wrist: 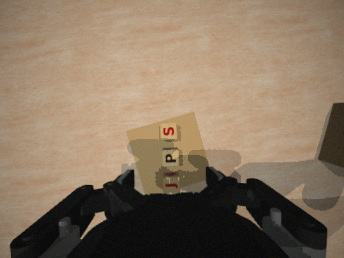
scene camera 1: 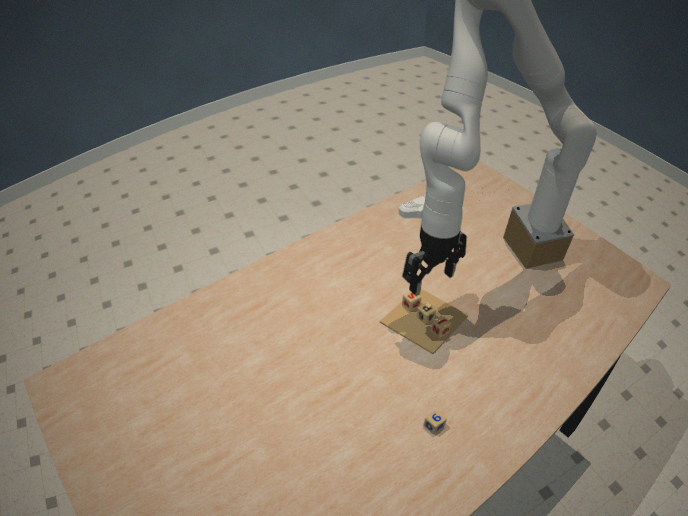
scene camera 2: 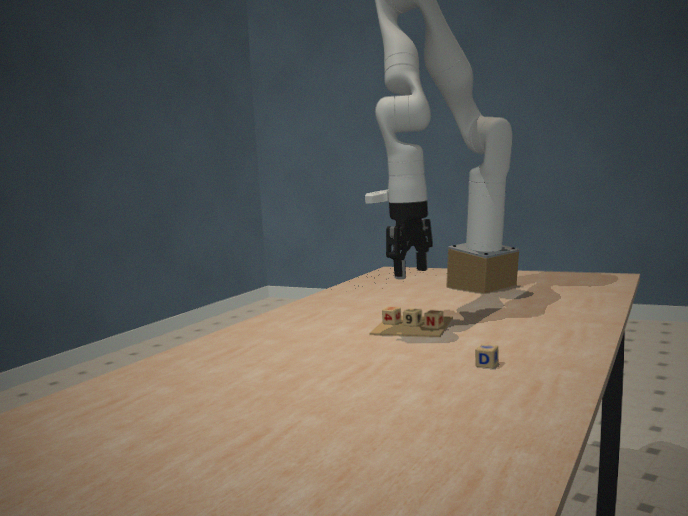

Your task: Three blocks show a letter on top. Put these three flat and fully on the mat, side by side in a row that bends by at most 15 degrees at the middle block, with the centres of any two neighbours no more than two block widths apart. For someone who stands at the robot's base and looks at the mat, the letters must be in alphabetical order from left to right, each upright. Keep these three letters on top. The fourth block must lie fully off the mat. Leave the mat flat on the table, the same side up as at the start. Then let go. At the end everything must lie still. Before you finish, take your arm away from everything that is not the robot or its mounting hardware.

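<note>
My gripper is visible to me, and both the wrist view and scene camera 1 show it too. I see a tan mat as well.
</note>
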